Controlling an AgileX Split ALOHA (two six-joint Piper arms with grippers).
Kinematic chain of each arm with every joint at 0, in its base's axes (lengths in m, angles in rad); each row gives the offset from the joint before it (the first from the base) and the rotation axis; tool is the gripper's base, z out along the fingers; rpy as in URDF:
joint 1: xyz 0 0 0.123 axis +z
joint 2: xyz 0 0 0 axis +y
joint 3: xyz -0.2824 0 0.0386 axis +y
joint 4: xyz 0.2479 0 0.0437 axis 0.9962 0 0.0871
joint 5: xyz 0 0 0 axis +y
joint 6: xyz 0.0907 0 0.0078 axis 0.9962 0 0.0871
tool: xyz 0 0 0 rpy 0 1.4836 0
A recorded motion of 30 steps. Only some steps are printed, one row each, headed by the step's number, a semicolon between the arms.
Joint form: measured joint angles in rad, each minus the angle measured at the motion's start. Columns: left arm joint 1, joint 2, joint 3, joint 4, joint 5, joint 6; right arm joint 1, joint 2, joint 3, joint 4, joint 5, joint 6.
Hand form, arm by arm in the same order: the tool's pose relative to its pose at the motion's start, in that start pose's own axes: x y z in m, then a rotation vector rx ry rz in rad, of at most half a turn. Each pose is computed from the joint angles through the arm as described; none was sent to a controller.
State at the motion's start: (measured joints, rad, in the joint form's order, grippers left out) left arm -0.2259 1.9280 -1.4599 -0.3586 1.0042 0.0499; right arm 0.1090 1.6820 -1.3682 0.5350 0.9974 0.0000
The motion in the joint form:
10: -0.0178 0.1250 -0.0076 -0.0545 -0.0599 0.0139; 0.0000 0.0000 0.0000 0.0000 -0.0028 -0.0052
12: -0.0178 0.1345 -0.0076 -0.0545 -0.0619 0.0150; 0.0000 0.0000 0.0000 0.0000 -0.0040 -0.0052
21: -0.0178 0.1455 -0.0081 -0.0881 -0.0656 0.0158; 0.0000 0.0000 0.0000 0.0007 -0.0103 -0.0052
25: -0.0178 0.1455 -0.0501 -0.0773 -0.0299 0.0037; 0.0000 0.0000 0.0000 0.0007 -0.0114 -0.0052
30: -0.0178 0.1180 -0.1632 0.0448 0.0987 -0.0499; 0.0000 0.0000 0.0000 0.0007 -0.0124 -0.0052
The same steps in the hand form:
10: -0.0058 0.0041 0.0494 0.0254 0.0536 -0.0366; -0.0003 0.0000 0.0000 0.0000 -0.0028 -0.0052
12: -0.0058 0.0053 0.0531 0.0237 0.0605 -0.0385; -0.0004 0.0000 0.0000 0.0000 -0.0040 -0.0052
21: -0.0062 0.0042 0.0573 0.0480 0.0645 -0.0617; -0.0009 0.0001 0.0000 -0.0006 -0.0103 -0.0048
25: -0.0121 0.0006 0.0492 0.0495 0.0619 -0.0530; -0.0010 0.0001 0.0000 -0.0006 -0.0114 -0.0048
30: -0.0230 -0.0048 0.0146 -0.0277 0.0622 0.0020; -0.0011 0.0001 0.0000 -0.0006 -0.0124 -0.0048

